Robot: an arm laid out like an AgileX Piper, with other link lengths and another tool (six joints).
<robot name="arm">
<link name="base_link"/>
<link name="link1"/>
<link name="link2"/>
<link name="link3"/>
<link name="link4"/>
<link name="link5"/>
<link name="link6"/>
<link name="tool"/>
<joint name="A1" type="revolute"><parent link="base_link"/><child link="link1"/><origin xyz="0 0 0.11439" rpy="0 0 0"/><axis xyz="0 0 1"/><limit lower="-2.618" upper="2.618"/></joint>
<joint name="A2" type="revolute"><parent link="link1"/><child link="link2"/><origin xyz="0 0 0" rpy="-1.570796 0 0"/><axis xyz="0 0 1"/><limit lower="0" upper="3.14"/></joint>
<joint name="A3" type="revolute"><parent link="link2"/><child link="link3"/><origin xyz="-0.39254 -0.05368 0" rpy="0 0 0"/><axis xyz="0 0 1"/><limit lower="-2.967" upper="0"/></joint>
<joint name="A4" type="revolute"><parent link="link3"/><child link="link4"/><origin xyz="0.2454 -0.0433 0" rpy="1.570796 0 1.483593"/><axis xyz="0 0 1"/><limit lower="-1.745" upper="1.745"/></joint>
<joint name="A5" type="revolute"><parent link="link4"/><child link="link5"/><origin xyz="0 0 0" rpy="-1.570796 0 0"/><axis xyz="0 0 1"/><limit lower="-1.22" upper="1.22"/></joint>
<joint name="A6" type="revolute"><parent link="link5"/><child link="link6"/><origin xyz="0 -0.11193 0" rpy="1.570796 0 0"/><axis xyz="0 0 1"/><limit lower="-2.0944" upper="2.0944"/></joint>
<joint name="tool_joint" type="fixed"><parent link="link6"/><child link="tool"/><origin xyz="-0.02 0.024 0.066" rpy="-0.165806 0 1.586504"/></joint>
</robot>
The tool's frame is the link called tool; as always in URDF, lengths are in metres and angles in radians.
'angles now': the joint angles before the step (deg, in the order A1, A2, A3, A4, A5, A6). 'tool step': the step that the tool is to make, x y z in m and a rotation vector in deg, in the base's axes. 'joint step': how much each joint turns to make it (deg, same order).
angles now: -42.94, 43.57, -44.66, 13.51, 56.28, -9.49
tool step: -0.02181, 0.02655, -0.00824, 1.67, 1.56, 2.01
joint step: 0.03, -4.46, 0.54, 0.67, 6.49, -0.46
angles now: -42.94, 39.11, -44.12, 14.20, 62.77, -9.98
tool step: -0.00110, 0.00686, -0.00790, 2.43, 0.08, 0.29
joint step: -0.03, -0.50, 1.46, 1.67, 0.74, 0.19
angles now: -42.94, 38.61, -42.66, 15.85, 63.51, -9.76
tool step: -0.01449, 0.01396, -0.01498, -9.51, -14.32, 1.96
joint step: 6.51, -10.75, 10.92, 1.39, -17.90, -0.48
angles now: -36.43, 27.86, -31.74, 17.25, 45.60, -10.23
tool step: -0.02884, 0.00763, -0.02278, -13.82, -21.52, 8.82
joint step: 17.38, -13.52, 16.64, -3.21, -29.66, -0.13
